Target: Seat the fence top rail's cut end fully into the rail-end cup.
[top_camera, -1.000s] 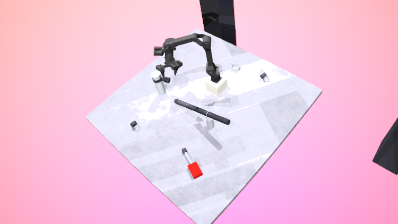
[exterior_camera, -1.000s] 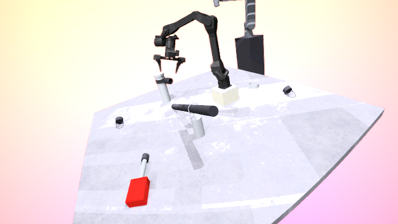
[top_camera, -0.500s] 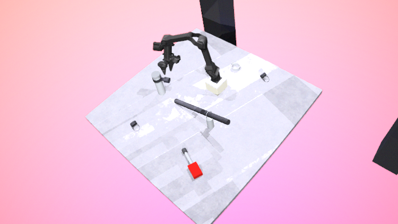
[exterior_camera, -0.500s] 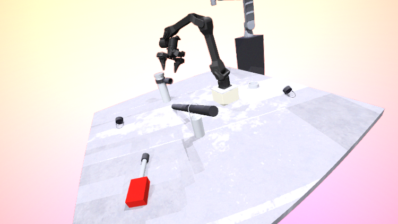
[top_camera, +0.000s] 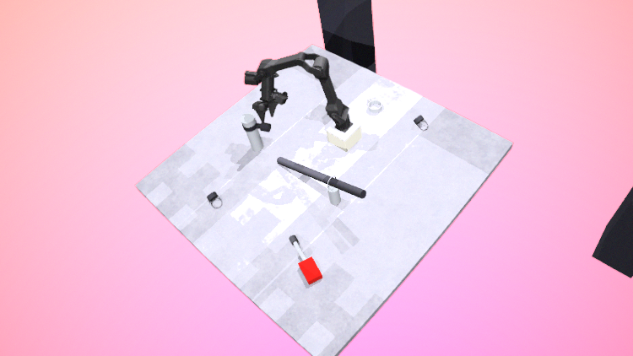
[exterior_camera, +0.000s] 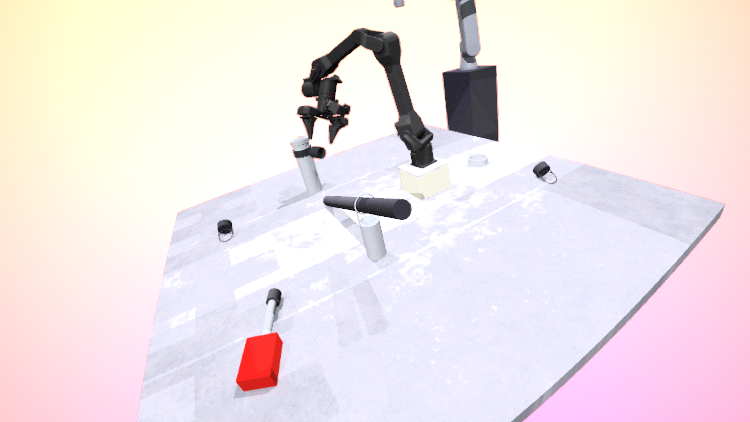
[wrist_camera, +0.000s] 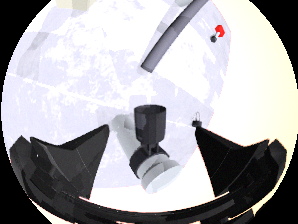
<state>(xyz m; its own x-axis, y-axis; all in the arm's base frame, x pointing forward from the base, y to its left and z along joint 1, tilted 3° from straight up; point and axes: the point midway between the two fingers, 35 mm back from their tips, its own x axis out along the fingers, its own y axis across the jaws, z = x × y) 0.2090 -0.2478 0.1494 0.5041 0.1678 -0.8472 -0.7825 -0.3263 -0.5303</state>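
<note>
My gripper tip is now 3 cm above the dark rail-end cup, 2 cm to the left of it and 2 cm short of it. Also, from my gripper tip: metal ring: 47 cm behind, 24 cm to the left, 18 cm below; short grey post: 43 cm to the left, 8 cm below, 7 cm ahead.
</note>
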